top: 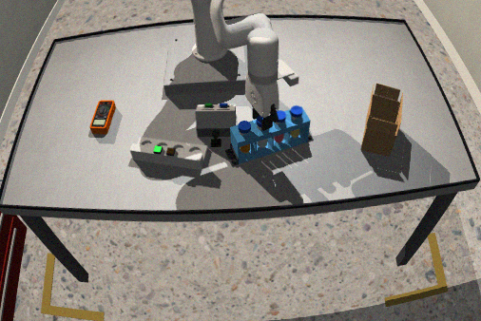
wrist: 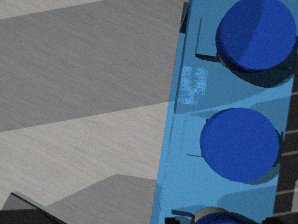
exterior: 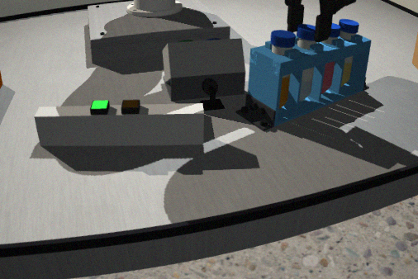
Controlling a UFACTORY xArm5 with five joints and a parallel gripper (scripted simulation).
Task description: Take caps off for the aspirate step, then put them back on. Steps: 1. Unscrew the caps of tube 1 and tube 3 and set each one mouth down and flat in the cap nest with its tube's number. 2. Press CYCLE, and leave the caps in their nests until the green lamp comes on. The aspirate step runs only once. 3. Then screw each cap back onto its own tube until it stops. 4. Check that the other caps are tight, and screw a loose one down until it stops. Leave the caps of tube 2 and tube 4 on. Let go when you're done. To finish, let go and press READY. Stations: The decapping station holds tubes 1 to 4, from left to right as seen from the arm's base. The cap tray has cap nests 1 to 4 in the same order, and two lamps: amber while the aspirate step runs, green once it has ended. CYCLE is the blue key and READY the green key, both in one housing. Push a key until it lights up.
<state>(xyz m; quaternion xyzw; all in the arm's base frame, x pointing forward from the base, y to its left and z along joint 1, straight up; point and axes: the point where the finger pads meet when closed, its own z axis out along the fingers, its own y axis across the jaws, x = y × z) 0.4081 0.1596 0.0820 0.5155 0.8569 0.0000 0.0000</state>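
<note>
Right now the blue cap is 50 mm to the left of my hand, 20 mm below it and 20 mm behind it. From my hand the other things lie so: blue key (120 mm behind, 110 mm to the right, 60 mm below); then green key (150 mm to the right, 120 mm behind, 60 mm below); then grey key housing (130 mm to the right, 100 mm behind, 80 mm below).
</note>
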